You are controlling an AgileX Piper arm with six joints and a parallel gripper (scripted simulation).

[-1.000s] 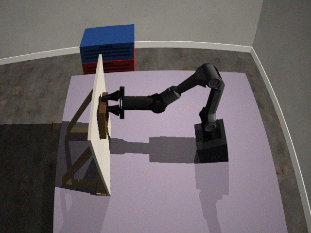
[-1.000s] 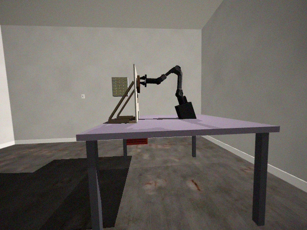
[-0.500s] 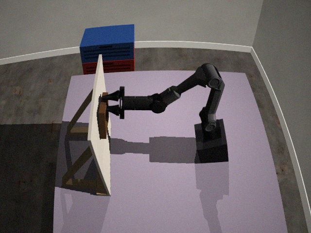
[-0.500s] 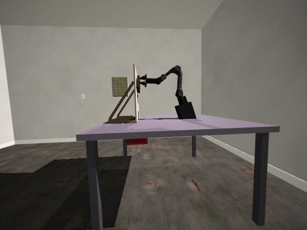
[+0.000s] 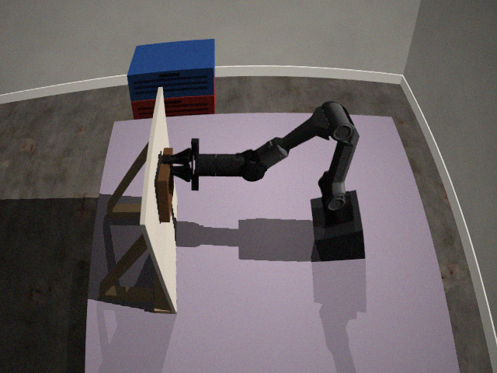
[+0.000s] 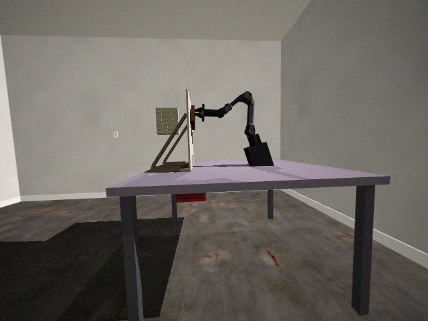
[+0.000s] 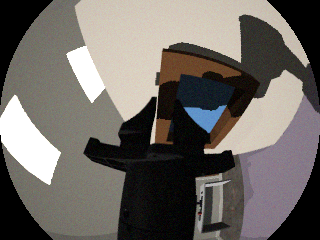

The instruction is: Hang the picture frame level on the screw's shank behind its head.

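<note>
Right now my hand is 1 cm short of the brown picture frame, 2 cm to the right of it and 5 cm above it. Also, from my hand: cream board: 3 cm ahead, 1 cm to the left, 17 cm below.
</note>
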